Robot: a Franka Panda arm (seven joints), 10 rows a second.
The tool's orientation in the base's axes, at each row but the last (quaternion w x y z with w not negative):
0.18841 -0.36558 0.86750 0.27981
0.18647 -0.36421 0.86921 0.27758
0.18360 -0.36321 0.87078 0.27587
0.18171 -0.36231 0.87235 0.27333
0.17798 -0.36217 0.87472 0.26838
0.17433 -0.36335 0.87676 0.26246
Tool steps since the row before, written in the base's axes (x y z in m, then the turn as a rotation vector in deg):
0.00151 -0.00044 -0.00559 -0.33 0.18 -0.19
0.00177 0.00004 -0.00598 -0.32 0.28 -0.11
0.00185 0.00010 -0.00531 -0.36 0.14 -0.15
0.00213 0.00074 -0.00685 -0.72 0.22 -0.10
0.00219 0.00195 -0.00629 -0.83 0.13 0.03
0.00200 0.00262 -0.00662 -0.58 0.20 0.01
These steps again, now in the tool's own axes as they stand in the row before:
0.00220 -0.00331 0.00423 0.22 0.28 0.22
0.00195 -0.00335 0.00488 0.12 0.36 0.22
0.00147 -0.00314 0.00443 0.24 0.29 0.16
0.00170 -0.00349 0.00608 0.42 0.62 0.13
0.00066 -0.00258 0.00641 0.47 0.69 -0.04
0.00051 -0.00210 0.00707 0.28 0.55 0.04

